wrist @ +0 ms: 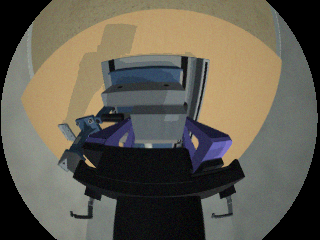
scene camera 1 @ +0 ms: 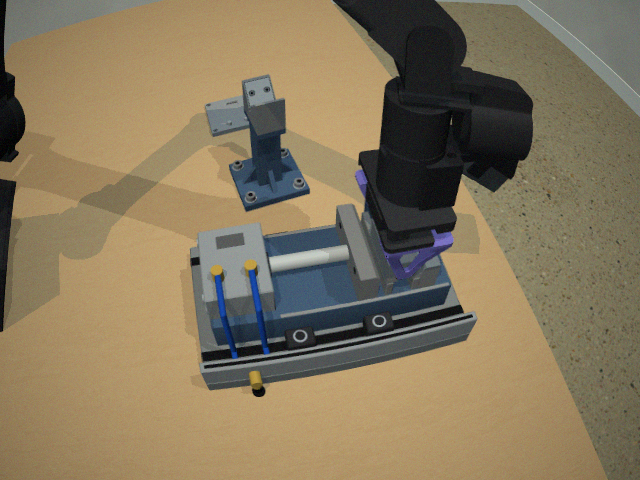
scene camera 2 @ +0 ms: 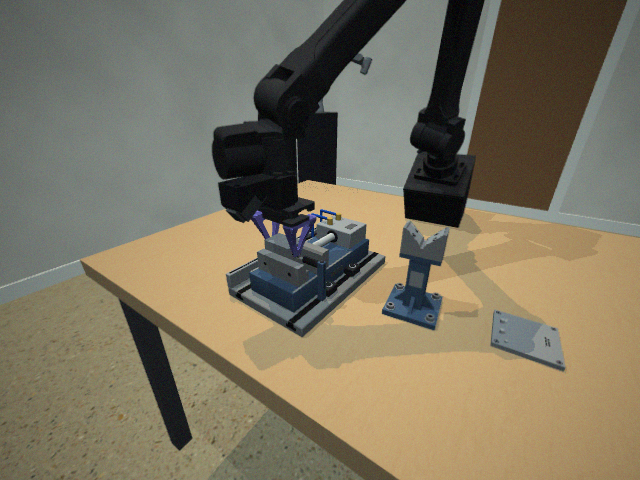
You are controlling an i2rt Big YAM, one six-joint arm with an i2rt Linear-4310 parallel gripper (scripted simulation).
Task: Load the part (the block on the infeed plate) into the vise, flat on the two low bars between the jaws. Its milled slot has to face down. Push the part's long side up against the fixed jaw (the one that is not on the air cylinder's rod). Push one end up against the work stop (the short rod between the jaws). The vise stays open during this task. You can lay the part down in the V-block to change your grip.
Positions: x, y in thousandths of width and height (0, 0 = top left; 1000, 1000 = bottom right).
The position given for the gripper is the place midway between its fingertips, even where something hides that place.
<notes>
In view: the gripper (scene camera 1: 616, 528), a grey part (scene camera 1: 605, 568), a cylinder rod (scene camera 1: 530, 528) and an air cylinder (scene camera 1: 373, 620).
The gripper is seen too in the wrist view (wrist: 495, 494) and in scene camera 2 (scene camera 2: 445, 524).
</notes>
